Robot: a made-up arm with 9 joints. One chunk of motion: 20 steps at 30 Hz.
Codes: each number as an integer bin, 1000 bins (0 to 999) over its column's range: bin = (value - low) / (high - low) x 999, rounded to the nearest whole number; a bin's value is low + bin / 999 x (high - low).
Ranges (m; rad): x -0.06..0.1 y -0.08..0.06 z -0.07..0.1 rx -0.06..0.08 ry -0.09..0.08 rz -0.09..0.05
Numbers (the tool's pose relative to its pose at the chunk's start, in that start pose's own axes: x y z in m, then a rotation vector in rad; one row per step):
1: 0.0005 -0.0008 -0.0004 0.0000 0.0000 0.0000
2: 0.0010 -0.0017 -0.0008 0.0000 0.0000 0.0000
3: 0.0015 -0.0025 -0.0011 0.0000 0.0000 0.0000
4: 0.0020 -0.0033 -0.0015 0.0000 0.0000 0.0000
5: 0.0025 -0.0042 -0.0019 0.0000 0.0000 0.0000
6: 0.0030 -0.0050 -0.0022 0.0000 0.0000 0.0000
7: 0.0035 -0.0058 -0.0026 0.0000 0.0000 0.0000
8: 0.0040 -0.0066 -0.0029 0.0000 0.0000 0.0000
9: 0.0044 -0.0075 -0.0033 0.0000 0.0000 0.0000
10: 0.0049 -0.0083 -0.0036 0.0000 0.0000 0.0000
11: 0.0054 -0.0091 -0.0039 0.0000 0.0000 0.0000
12: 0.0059 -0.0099 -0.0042 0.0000 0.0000 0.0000
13: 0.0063 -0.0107 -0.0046 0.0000 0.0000 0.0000
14: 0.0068 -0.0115 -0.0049 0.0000 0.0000 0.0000
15: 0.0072 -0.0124 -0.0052 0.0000 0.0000 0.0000
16: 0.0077 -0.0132 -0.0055 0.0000 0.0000 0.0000
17: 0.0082 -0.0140 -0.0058 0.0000 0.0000 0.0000
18: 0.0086 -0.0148 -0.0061 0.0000 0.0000 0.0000
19: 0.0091 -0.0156 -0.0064 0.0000 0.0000 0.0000
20: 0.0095 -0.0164 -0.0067 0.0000 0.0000 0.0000
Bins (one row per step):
1: 378 565 409 428 529 642
2: 381 559 407 428 529 642
3: 384 553 405 428 529 642
4: 387 547 403 428 529 642
5: 390 541 400 428 529 642
6: 393 535 398 428 529 642
7: 396 529 396 428 529 642
8: 400 524 394 428 529 642
9: 402 517 392 428 529 642
10: 405 512 390 428 529 642
11: 408 506 388 428 529 642
12: 411 500 387 428 529 642
13: 414 495 384 428 529 642
14: 417 489 383 428 529 642
15: 420 482 381 428 529 642
16: 423 477 379 428 529 642
17: 426 471 377 428 529 642
18: 428 465 376 428 529 642
19: 431 460 374 428 529 642
20: 434 454 372 428 529 642

